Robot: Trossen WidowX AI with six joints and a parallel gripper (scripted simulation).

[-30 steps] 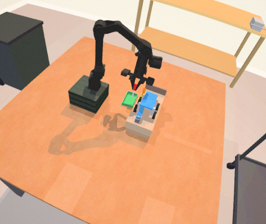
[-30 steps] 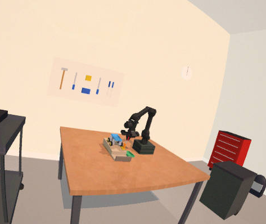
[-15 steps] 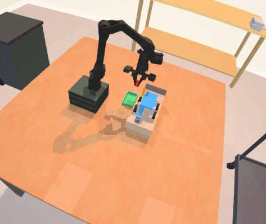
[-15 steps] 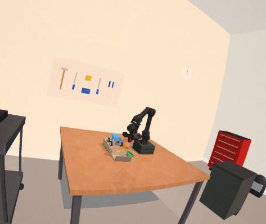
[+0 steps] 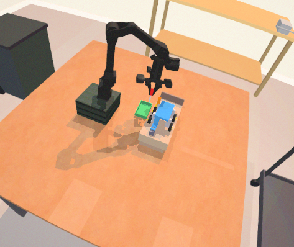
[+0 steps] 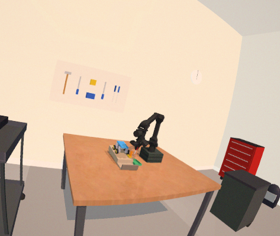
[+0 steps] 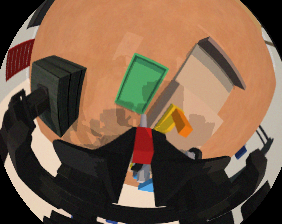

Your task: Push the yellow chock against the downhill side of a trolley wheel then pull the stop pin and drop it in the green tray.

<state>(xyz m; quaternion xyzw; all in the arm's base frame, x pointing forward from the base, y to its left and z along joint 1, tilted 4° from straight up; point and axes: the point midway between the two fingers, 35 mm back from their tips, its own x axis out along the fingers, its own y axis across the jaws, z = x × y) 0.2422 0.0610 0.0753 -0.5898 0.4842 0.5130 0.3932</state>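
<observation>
The red-headed stop pin is right at my gripper tip. From my gripper tip the other things lie so: blue trolley (110 mm to the right, 90 mm ahead, 30 mm below); yellow chock (50 mm below, 50 mm ahead, 20 mm to the right); green tray (140 mm below, 20 mm behind).
</observation>
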